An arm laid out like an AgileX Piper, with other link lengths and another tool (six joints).
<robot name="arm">
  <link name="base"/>
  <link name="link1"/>
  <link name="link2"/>
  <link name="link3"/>
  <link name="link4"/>
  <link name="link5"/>
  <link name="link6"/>
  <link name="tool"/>
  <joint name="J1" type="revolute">
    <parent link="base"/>
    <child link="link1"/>
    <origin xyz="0 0 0.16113" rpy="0 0 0"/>
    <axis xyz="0 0 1"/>
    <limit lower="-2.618" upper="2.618"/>
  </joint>
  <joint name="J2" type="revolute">
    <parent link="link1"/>
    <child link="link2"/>
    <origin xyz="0 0 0" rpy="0 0 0"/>
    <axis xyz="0 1 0"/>
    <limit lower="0" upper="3.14"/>
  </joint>
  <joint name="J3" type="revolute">
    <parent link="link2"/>
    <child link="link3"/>
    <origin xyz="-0.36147 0 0.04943" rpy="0 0 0"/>
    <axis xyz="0 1 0"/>
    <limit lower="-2.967" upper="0"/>
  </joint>
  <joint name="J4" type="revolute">
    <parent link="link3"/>
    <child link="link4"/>
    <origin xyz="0.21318 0 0.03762" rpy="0 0 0"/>
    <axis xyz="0.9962 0 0.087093"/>
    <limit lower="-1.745" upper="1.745"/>
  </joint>
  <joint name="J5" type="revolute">
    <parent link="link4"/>
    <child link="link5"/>
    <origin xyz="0 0 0" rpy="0 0 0"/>
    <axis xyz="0 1 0"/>
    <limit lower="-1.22" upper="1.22"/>
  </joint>
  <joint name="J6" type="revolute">
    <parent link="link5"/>
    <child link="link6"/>
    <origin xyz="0.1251 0 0.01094" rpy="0 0 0"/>
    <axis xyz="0.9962 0 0.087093"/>
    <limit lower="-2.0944" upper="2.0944"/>
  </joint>
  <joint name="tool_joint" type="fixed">
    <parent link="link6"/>
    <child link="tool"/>
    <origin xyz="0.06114 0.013 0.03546" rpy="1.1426 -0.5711 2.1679"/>
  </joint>
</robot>
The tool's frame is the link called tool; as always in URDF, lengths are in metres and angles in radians.
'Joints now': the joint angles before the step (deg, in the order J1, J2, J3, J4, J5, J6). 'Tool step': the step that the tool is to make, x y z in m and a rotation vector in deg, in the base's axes. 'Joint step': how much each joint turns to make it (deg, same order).
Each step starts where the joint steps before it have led.
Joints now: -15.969, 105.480, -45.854, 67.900, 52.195, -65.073
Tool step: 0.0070, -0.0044, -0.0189, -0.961, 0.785, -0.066
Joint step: -0.005, 3.080, 0.003, 1.062, -1.866, -2.629
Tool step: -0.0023, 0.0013, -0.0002, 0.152, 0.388, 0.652
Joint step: 0.006, -0.009, 0.010, -0.728, 0.503, 0.319
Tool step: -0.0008, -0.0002, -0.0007, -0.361, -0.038, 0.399
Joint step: -0.008, -0.005, -0.021, -0.461, -0.104, -0.099
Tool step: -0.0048, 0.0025, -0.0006, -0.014, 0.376, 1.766
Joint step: 0.017, 0.007, 0.004, -1.534, 0.905, -0.010
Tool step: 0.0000, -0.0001, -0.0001, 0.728, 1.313, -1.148
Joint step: -0.006, 0.002, 0.010, -0.002, 0.288, 1.856
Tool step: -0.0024, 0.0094, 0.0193, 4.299, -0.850, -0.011
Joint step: 0.006, -1.536, -0.010, 2.141, 4.104, 0.437
